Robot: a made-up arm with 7 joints. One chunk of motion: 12 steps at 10 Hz.
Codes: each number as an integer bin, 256 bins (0 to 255) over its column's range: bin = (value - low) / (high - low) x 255, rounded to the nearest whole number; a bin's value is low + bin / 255 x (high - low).
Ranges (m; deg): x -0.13..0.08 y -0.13..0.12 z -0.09..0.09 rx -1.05..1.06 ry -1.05..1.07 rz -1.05..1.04
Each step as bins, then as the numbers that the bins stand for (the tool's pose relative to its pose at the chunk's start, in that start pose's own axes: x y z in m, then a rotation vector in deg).
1 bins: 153 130 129 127 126 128
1 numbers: -0.0040 -0.0025 0.0011 0.00 0.00 0.00
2 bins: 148 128 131 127 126 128
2 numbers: -0.0081 -0.0045 0.0025 0.00 0.00 0.00
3 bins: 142 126 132 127 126 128
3 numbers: -0.0131 -0.0065 0.0032 0.00 0.00 0.00
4 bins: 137 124 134 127 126 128
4 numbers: -0.0172 -0.0084 0.0046 0.00 0.00 0.00
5 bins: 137 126 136 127 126 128
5 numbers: -0.0172 -0.0065 0.0060 0.00 0.00 0.00
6 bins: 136 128 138 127 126 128
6 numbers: -0.0180 -0.0045 0.0074 0.00 0.00 0.00
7 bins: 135 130 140 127 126 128
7 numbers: -0.0188 -0.0025 0.0088 0.00 0.00 0.00
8 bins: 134 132 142 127 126 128
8 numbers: -0.0196 -0.0006 0.0102 0.00 0.00 0.00
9 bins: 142 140 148 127 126 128
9 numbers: -0.0131 0.0073 0.0145 0.00 0.00 0.00
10 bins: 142 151 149 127 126 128
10 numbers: -0.0131 0.0180 0.0152 0.00 0.00 0.00
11 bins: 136 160 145 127 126 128
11 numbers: -0.0180 0.0269 0.0124 0.00 0.00 0.00
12 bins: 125 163 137 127 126 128
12 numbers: -0.0271 0.0298 0.0067 0.00 0.00 0.00
